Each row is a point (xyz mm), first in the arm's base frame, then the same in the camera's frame.
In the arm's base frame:
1: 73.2 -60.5 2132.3
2: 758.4 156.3 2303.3
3: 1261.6 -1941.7 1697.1
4: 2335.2 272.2 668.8
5: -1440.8 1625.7 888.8
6: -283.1 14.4 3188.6
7: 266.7 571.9 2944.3
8: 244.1 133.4 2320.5
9: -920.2 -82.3 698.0
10: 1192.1 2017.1 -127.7
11: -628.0 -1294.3 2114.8
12: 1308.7 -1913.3 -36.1
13: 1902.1 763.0 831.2
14: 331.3 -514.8 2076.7
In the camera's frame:
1: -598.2 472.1 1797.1
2: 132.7 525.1 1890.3
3: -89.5 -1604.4 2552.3
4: 1518.4 -742.0 607.5
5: -1623.1 1594.0 -293.9
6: -819.7 1206.4 2609.5
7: -148.8 1346.1 2158.9
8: -360.1 673.4 1867.7
9: -1672.3 -11.1 509.7
10: 902.2 552.6 -1104.3
11: -1643.7 -293.9 2375.4
12: -188.7 -2526.1 1086.9
13: 1273.4 -136.5 439.7
14: -498.4 6.0 2018.3

